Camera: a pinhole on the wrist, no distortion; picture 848 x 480 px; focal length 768.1 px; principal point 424.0 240.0 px. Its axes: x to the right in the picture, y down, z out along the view. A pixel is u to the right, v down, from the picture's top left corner.
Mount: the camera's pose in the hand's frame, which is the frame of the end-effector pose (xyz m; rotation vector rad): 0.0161 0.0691 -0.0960 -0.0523 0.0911 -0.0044
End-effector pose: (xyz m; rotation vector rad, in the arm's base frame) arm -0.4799 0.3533 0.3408 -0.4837 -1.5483 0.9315
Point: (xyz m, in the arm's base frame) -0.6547 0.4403 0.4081
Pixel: 751 93
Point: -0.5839 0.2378 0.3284
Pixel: outside the picture
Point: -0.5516 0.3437 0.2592
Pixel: 66 213
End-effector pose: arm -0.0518 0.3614 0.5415 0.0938 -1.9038 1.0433
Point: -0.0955 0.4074 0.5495
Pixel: outside the picture
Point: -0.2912 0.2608 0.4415
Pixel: 374 283
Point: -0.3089 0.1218 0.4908
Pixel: 371 74
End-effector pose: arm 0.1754 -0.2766 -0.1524 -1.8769 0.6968 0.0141
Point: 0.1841 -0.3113 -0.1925
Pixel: outside the picture
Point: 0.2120 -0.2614 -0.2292
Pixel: 517 76
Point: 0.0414 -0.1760 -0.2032
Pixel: outside the picture
